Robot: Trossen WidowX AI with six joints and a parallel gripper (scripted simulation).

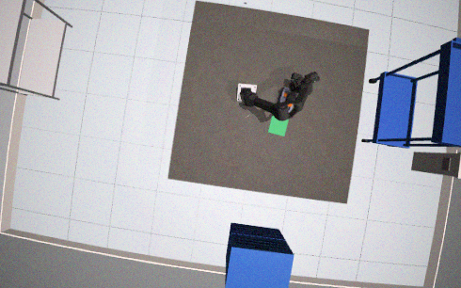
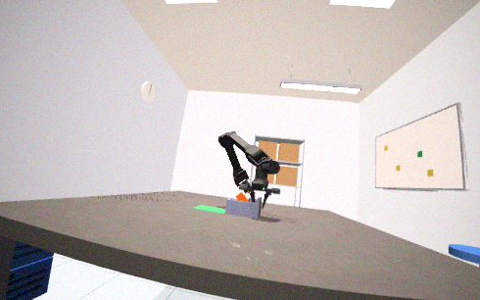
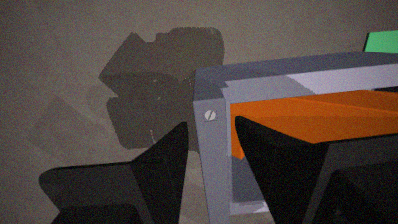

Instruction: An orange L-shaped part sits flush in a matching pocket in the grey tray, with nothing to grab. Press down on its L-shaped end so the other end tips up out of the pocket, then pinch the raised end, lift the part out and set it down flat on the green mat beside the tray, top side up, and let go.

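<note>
Now: the orange L-shaped part 20 mm behind my gripper tip and 40 mm to the right of it. Also, from my gripper tip: green mat 50 mm behind, 220 mm to the right, 50 mm below.
</note>
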